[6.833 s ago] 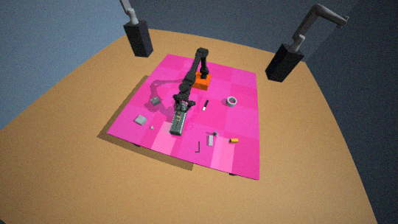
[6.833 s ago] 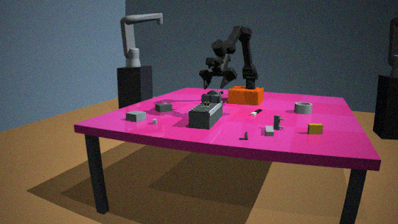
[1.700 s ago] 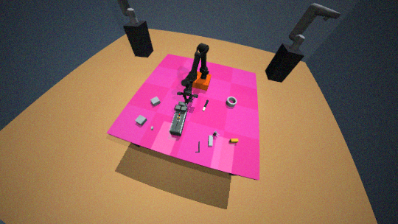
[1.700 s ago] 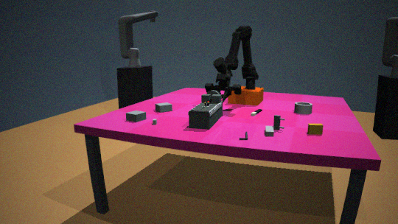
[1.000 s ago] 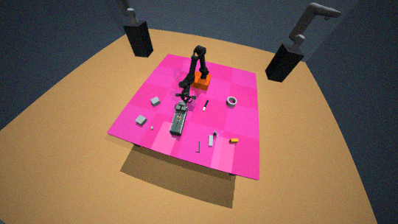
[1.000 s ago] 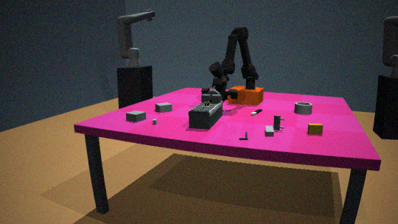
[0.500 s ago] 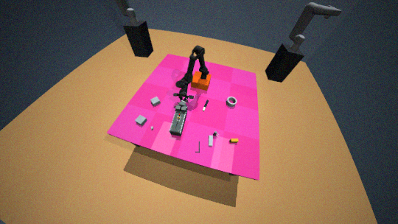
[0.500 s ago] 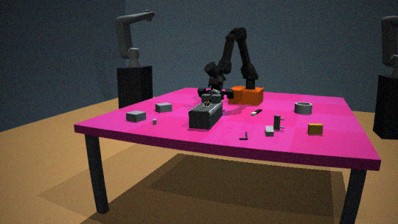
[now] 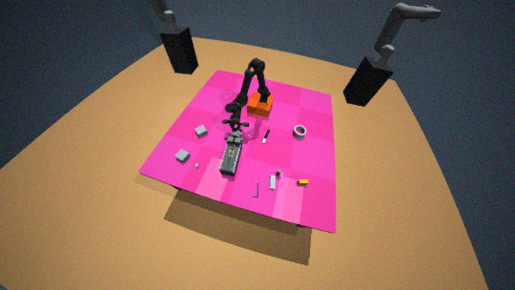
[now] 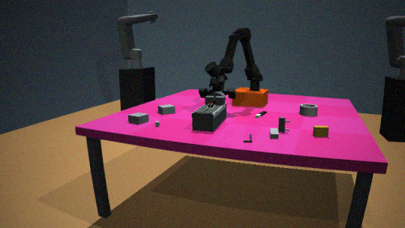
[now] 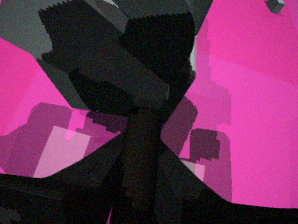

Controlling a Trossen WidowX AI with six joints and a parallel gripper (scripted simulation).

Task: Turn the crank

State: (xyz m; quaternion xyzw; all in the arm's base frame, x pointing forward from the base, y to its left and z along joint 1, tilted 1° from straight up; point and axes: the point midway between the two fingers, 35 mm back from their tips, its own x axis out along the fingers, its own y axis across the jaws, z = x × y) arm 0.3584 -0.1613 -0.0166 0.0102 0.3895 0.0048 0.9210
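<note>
Right now my gripper tip is 14 cm short of the red pointer, 4 cm below it and 2 cm to the right of it. Also, from my gripper tip: small cube (27 cm ahead, 19 cm to the right, 3 cm below); then black-and-white stick (23 cm to the left, 5 cm behind, 4 cm below); then dark crank handle (3 cm above, 2 cm behind).
</note>
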